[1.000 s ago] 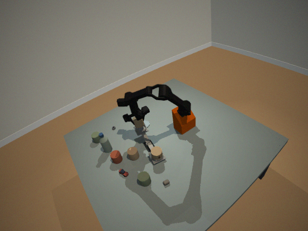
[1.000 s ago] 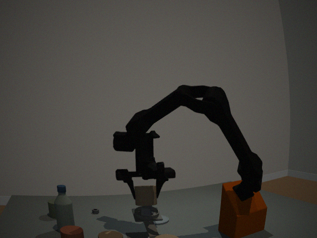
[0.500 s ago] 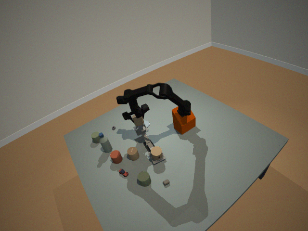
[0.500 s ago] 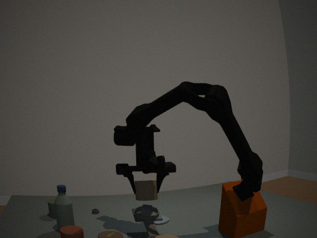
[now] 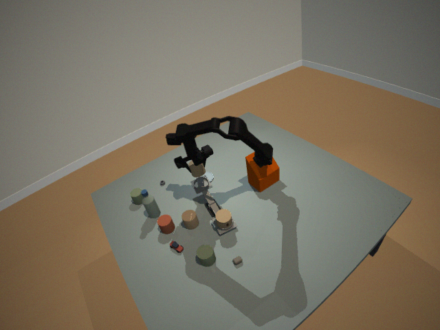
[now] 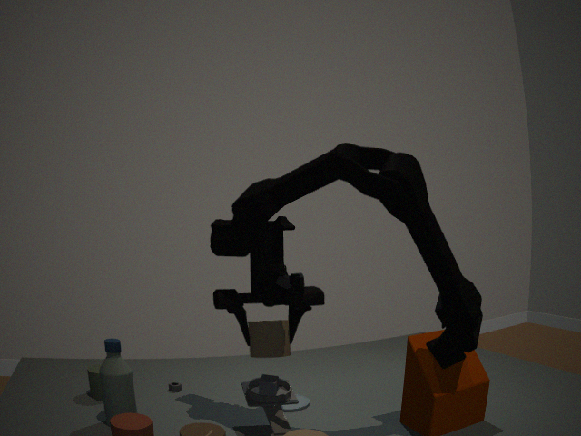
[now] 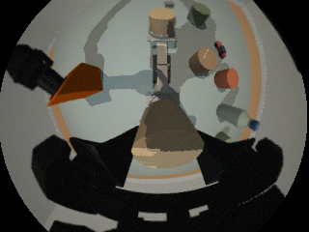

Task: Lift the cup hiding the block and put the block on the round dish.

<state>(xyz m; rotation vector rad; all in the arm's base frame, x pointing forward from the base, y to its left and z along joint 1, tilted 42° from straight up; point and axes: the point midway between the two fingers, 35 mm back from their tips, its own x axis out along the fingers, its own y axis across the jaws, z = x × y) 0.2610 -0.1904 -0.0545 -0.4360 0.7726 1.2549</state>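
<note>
The grey block is 1 cm ahead of my gripper tip, 1 cm to the left of it and 8 cm below it. From my gripper tip the other things lie so: pale round dish: 8 cm behind, 9 cm to the right, 16 cm below; balance: 4 cm ahead, 13 cm to the left, 13 cm below; bottle: 27 cm ahead, 8 cm to the right, 5 cm below.
</note>
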